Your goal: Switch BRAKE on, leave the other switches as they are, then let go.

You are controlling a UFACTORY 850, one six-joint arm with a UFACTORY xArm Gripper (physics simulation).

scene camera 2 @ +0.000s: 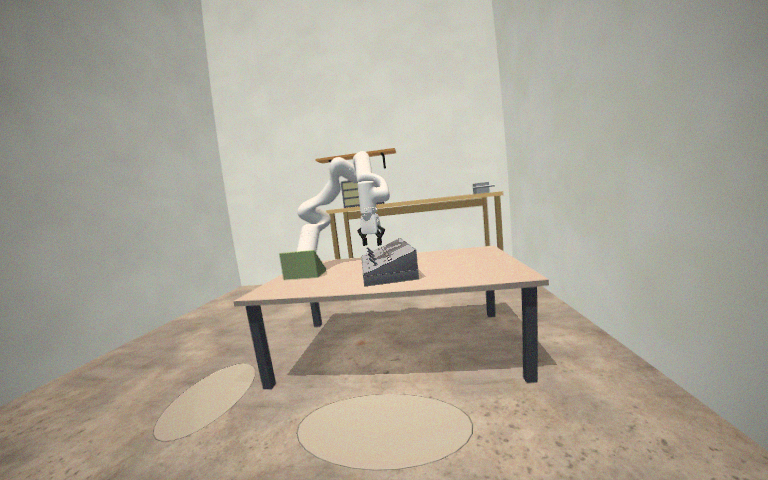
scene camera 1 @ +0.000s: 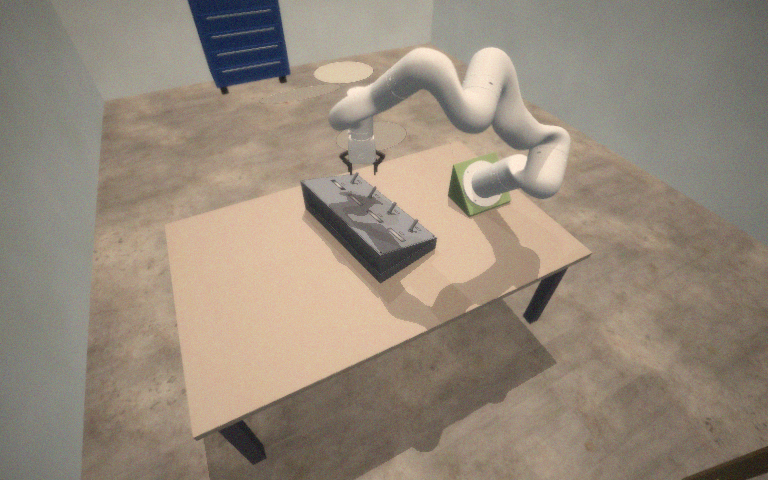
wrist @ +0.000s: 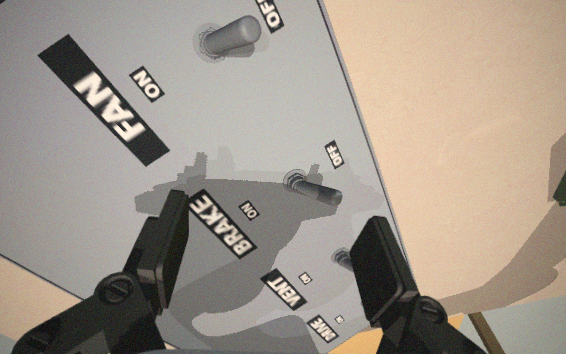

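The dark switch box [scene camera 1: 339, 229] [scene camera 2: 390, 275] has a sloped grey panel [wrist: 280, 110] with several toggle levers. In the wrist view the BRAKE label [wrist: 223, 225] lies between the fingers. The BRAKE lever [wrist: 317, 192] [scene camera 1: 372, 191] leans to the OFF side, away from its ON label [wrist: 248, 210]. The FAN lever [wrist: 232, 37] [scene camera 1: 355, 178] also leans towards OFF. The VENT lever [wrist: 342, 257] is partly behind the right finger; the DRIVE lever is hidden there. My gripper [scene camera 1: 362, 172] [scene camera 2: 372, 243] [wrist: 278, 224] is open and empty, above the FAN end of the box, pointing down, touching no lever.
The box stands on the table [scene camera 1: 254, 283] [scene camera 2: 464, 263] [wrist: 450, 75]. The green arm base [scene camera 1: 459, 189] [scene camera 2: 300, 264] stands on the lever side of the box. A wooden bench [scene camera 2: 441, 202] and a blue cabinet [scene camera 1: 243, 45] stand away from the table.
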